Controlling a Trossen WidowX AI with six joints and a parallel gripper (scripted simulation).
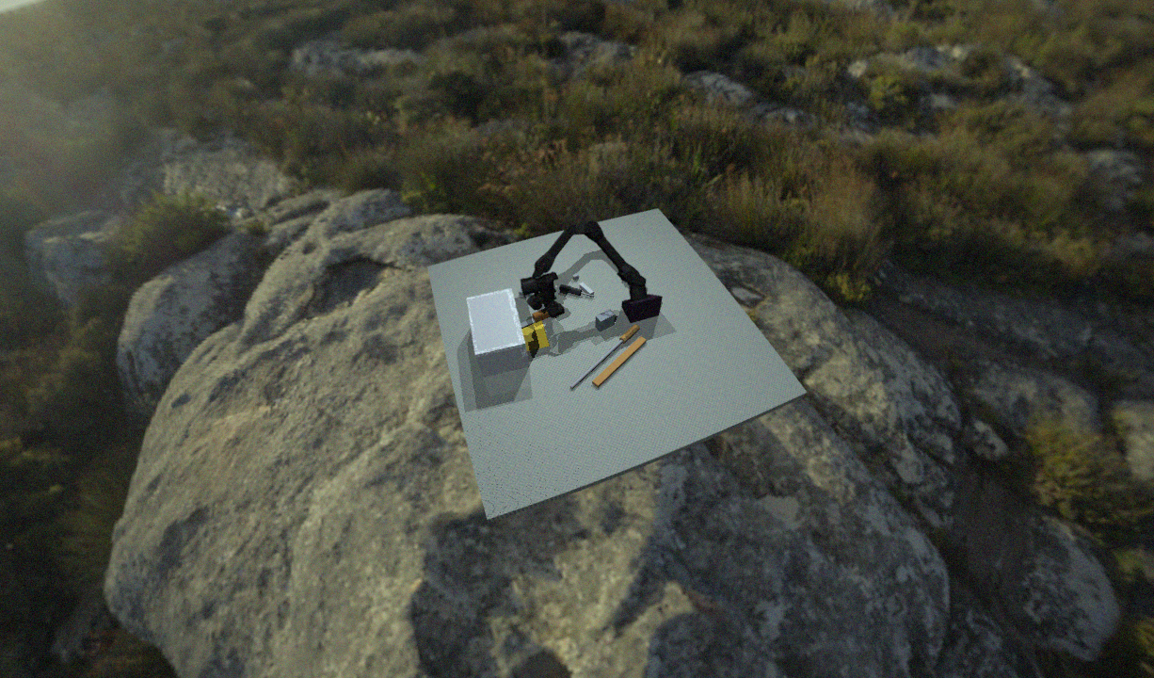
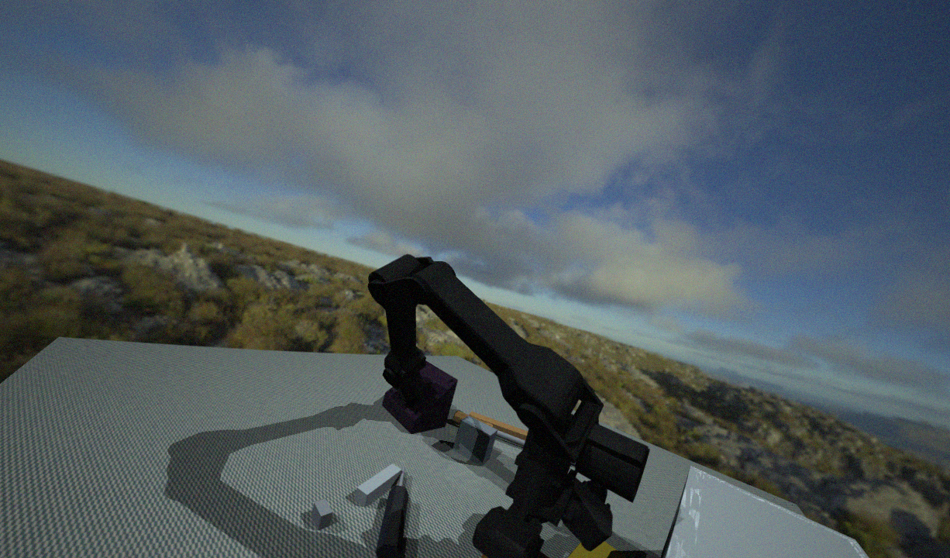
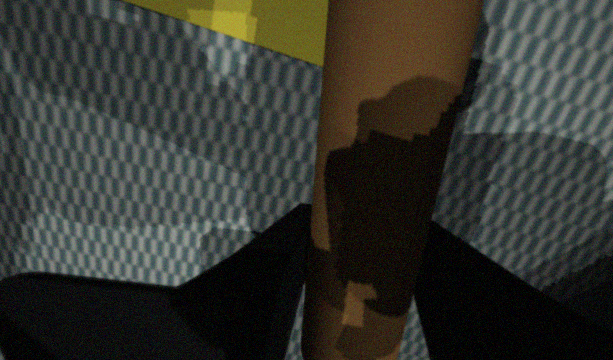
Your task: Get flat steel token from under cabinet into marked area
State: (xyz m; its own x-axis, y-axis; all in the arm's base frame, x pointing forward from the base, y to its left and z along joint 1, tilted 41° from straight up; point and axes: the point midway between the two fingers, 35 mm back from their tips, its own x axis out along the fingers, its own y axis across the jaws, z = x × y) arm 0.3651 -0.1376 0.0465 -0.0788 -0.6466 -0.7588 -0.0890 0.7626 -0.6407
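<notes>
My gripper tip is now 21 cm past the grey bar and 6 cm to the left of it. From my gripper tip the other things lie so: grey block 19 cm behind, 16 cm to the left, 3 cm above; small grey cube 19 cm behind, 16 cm to the right; wooden stick 16 cm behind, 35 cm to the left.
</notes>
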